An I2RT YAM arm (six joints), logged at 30 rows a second.
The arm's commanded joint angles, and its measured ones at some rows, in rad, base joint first. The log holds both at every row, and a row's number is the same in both.
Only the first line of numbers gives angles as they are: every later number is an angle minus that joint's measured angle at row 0.
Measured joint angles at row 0:
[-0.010, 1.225, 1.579, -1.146, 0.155, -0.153]
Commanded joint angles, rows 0 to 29:
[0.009, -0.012, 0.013, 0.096, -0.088, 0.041]
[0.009, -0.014, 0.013, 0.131, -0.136, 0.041]
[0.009, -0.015, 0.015, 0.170, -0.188, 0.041]
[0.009, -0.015, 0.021, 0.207, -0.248, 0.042]
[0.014, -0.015, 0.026, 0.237, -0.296, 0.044]
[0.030, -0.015, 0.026, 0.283, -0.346, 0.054]
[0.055, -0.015, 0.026, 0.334, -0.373, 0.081]
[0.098, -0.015, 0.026, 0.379, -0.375, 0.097]
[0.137, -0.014, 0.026, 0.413, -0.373, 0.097]
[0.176, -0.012, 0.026, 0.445, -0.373, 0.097]
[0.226, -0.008, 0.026, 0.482, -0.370, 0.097]
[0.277, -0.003, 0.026, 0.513, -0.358, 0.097]
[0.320, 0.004, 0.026, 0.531, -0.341, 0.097]
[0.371, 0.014, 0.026, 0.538, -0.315, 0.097]
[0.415, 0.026, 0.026, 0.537, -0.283, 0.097]
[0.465, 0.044, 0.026, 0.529, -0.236, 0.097]
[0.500, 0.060, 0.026, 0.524, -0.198, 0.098]
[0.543, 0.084, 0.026, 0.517, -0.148, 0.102]
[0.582, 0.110, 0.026, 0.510, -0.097, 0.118]
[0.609, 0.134, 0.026, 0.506, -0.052, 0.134]
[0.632, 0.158, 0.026, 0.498, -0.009, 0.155]
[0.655, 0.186, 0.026, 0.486, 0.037, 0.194]
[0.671, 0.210, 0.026, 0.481, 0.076, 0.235]
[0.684, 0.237, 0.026, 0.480, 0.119, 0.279]
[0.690, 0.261, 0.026, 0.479, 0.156, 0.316]
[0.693, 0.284, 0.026, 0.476, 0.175, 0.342]
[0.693, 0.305, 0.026, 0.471, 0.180, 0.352]
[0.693, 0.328, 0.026, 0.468, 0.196, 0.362]
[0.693, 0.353, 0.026, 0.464, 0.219, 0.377]
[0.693, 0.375, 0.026, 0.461, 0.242, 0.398]
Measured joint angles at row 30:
[0.687, 0.323, 0.014, 0.467, 0.128, 0.303]
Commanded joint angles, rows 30 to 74:
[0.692, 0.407, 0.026, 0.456, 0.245, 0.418]
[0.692, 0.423, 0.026, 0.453, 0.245, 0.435]
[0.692, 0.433, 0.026, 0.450, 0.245, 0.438]
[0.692, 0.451, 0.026, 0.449, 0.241, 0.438]
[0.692, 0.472, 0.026, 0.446, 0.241, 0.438]
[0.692, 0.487, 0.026, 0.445, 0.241, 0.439]
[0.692, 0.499, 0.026, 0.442, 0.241, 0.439]
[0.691, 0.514, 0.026, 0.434, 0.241, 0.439]
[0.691, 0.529, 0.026, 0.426, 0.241, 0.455]
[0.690, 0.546, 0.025, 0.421, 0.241, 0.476]
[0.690, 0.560, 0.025, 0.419, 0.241, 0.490]
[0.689, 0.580, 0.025, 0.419, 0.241, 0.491]
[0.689, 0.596, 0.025, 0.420, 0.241, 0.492]
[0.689, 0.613, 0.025, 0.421, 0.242, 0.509]
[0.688, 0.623, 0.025, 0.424, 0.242, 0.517]
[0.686, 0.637, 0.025, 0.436, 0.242, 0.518]
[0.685, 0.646, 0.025, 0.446, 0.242, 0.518]
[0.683, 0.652, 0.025, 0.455, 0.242, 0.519]
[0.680, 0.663, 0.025, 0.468, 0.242, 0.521]
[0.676, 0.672, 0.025, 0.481, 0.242, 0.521]
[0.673, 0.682, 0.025, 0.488, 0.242, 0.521]
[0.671, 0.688, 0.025, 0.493, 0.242, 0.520]
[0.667, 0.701, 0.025, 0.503, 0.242, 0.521]
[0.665, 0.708, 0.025, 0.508, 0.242, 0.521]
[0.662, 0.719, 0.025, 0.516, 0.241, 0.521]
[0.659, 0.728, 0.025, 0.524, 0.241, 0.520]
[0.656, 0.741, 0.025, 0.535, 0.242, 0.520]
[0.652, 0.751, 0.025, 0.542, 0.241, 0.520]
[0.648, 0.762, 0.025, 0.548, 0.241, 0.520]
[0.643, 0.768, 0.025, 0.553, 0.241, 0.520]
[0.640, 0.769, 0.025, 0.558, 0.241, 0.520]
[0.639, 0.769, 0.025, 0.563, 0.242, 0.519]
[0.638, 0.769, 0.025, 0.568, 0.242, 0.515]
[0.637, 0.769, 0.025, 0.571, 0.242, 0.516]
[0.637, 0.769, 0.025, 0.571, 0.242, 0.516]
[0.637, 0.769, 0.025, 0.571, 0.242, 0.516]
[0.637, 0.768, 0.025, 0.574, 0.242, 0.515]
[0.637, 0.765, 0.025, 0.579, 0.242, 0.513]
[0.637, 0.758, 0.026, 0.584, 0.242, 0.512]
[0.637, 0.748, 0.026, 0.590, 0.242, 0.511]
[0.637, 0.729, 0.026, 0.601, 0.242, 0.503]
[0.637, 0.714, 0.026, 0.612, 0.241, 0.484]
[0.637, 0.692, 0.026, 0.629, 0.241, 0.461]
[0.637, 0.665, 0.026, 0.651, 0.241, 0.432]
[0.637, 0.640, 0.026, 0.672, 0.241, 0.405]
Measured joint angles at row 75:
[0.639, 0.753, 0.013, 0.621, 0.228, 0.485]
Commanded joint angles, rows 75 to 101:
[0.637, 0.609, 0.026, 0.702, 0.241, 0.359]
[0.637, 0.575, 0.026, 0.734, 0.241, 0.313]
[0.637, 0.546, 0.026, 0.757, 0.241, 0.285]
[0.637, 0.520, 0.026, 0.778, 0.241, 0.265]
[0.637, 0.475, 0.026, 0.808, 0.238, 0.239]
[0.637, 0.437, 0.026, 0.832, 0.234, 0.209]
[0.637, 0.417, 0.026, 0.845, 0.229, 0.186]
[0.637, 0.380, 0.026, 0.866, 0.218, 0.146]
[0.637, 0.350, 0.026, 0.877, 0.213, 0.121]
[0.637, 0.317, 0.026, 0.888, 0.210, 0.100]
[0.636, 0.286, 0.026, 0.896, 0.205, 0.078]
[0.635, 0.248, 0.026, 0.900, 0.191, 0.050]
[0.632, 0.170, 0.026, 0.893, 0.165, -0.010]
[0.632, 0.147, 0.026, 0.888, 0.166, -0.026]
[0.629, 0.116, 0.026, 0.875, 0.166, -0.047]
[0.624, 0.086, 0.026, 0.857, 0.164, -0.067]
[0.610, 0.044, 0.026, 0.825, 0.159, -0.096]
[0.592, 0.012, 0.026, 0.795, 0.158, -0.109]
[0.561, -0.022, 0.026, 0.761, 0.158, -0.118]
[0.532, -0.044, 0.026, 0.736, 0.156, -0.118]
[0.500, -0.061, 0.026, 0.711, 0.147, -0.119]
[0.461, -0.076, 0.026, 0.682, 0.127, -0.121]
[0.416, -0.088, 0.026, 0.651, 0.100, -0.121]
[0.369, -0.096, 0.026, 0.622, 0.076, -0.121]
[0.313, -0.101, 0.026, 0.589, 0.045, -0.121]
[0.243, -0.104, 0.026, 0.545, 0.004, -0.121]
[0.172, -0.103, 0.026, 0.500, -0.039, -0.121]
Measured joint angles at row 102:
[0.325, -0.103, 0.012, 0.567, 0.090, -0.100]
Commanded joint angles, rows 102 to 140:
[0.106, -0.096, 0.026, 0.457, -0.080, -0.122]
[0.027, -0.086, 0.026, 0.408, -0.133, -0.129]
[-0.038, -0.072, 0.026, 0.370, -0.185, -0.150]
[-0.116, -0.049, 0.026, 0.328, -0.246, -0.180]
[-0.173, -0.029, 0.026, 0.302, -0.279, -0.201]
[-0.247, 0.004, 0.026, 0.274, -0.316, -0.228]
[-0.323, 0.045, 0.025, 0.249, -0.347, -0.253]
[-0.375, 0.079, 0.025, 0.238, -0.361, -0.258]
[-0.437, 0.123, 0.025, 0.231, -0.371, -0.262]
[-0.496, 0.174, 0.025, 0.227, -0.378, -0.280]
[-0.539, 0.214, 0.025, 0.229, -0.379, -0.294]
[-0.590, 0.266, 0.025, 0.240, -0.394, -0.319]
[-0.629, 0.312, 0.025, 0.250, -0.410, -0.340]
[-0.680, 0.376, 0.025, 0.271, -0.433, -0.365]
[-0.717, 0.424, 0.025, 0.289, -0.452, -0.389]
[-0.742, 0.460, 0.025, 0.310, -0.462, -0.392]
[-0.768, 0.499, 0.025, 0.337, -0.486, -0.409]
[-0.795, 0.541, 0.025, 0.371, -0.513, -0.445]
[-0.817, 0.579, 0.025, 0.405, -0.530, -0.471]
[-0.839, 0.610, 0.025, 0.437, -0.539, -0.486]
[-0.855, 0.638, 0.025, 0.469, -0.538, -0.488]
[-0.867, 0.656, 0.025, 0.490, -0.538, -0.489]
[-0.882, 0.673, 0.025, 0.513, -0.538, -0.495]
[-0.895, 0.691, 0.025, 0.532, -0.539, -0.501]
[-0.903, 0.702, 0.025, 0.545, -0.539, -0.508]
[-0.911, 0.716, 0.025, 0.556, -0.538, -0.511]
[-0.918, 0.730, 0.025, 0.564, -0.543, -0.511]
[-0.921, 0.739, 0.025, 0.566, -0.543, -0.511]
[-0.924, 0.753, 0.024, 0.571, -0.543, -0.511]
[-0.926, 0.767, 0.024, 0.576, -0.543, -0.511]
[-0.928, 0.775, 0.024, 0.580, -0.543, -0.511]
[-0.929, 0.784, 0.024, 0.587, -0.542, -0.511]
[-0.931, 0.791, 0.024, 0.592, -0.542, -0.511]
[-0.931, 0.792, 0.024, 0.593, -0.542, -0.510]
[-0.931, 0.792, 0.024, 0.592, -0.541, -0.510]
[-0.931, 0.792, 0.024, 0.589, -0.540, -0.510]
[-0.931, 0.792, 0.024, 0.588, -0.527, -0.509]
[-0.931, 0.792, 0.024, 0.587, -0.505, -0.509]
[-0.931, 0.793, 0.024, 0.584, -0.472, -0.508]
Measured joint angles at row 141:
[-0.926, 0.797, 0.013, 0.581, -0.508, -0.497]
